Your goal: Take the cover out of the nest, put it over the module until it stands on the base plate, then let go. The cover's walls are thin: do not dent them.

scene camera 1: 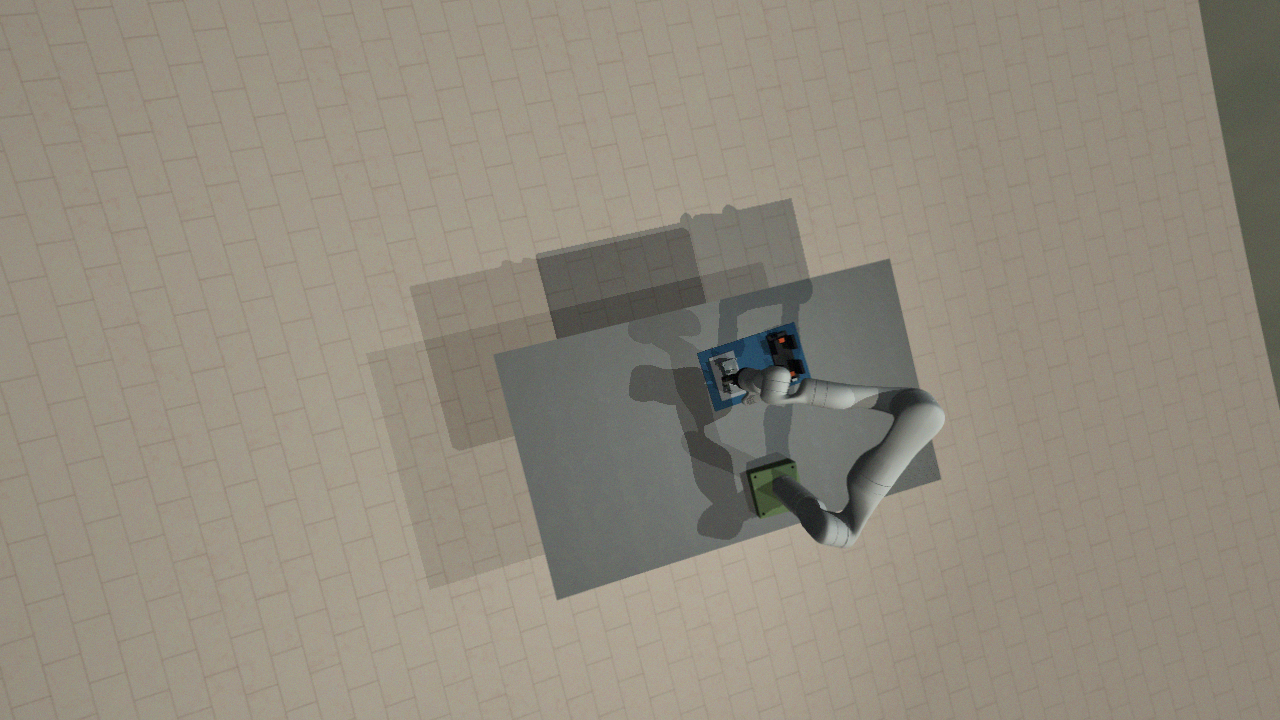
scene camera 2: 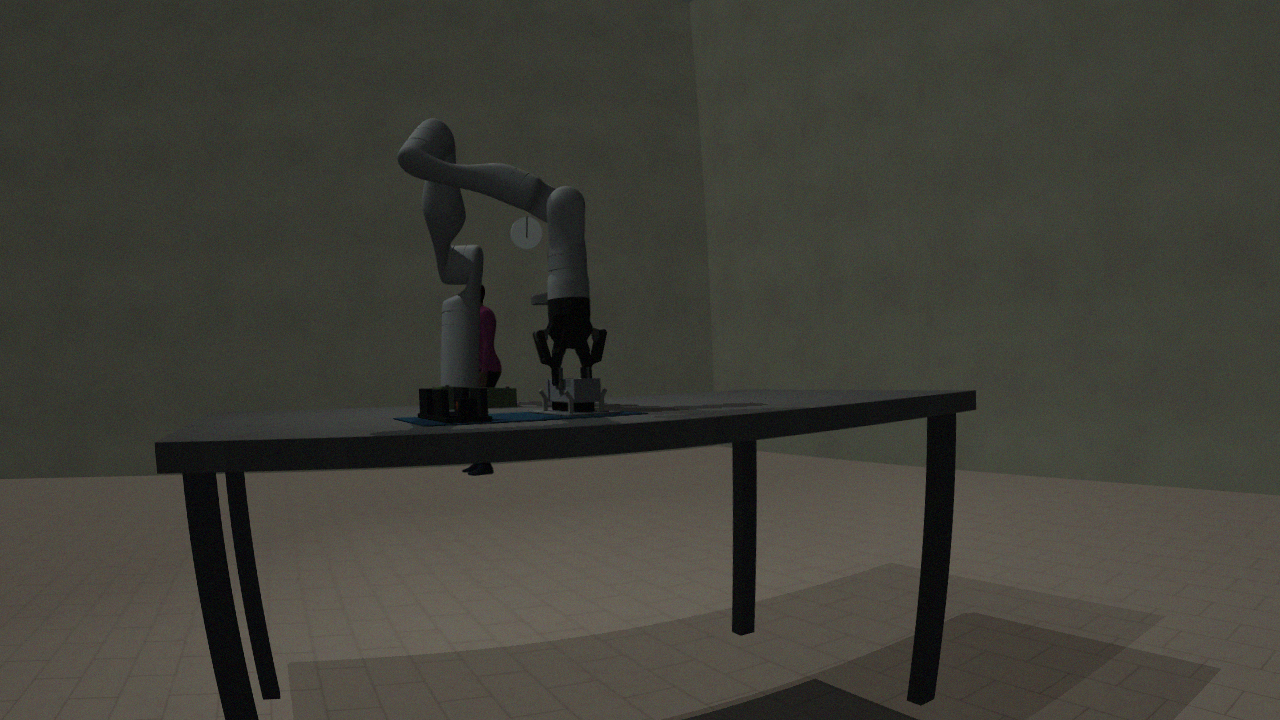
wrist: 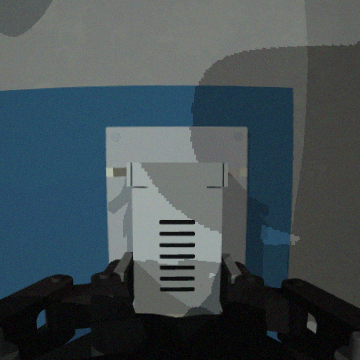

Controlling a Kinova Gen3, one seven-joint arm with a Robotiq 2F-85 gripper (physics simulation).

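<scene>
My gripper (scene camera 1: 731, 379) (scene camera 2: 571, 377) (wrist: 176, 268) points down and is shut on the light grey cover (scene camera 2: 584, 389) (wrist: 177, 200), one finger at each side wall. The cover looks level, with a row of dark slots on top. It is over the module (scene camera 2: 572, 406); a dark strip of the module shows below the cover's lower edge in scene camera 2, so the cover stands a little above the base plate (scene camera 1: 716, 368) (wrist: 150, 142). The inside of the cover is hidden. The black nest (scene camera 1: 785, 354) (scene camera 2: 452, 404) with orange parts stands apart, at the mat's other end.
Light slanted guides (scene camera 2: 603, 396) rise beside the cover. The plate and the nest are on a blue mat (scene camera 1: 751, 347) (scene camera 2: 519, 416) (wrist: 55, 175) on the grey table (scene camera 1: 608, 465) (scene camera 2: 805, 413). The arm's base stands on a green block (scene camera 1: 762, 501) (scene camera 2: 504, 395). A person (scene camera 2: 488, 340) is behind the arm.
</scene>
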